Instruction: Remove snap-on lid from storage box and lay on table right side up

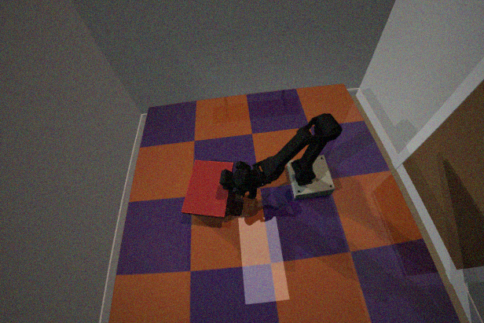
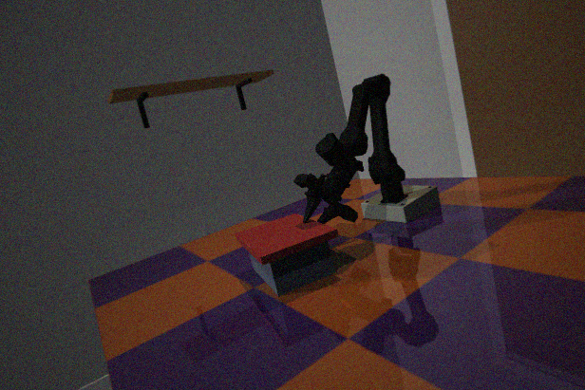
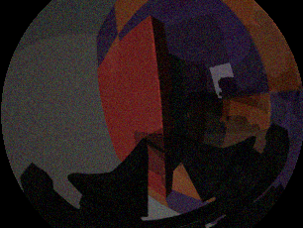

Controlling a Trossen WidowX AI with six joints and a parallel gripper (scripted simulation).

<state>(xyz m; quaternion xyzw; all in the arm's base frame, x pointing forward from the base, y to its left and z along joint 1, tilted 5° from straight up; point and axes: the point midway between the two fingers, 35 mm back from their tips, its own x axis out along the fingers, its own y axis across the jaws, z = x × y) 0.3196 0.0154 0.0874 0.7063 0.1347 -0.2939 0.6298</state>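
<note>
Now: the red lid 7 cm ahead of my gripper tip, 2 cm to the right of it and 1 cm above it. Round my gripper tip: storage box: 7 cm ahead, 4 cm below, 2 cm to the right.
</note>
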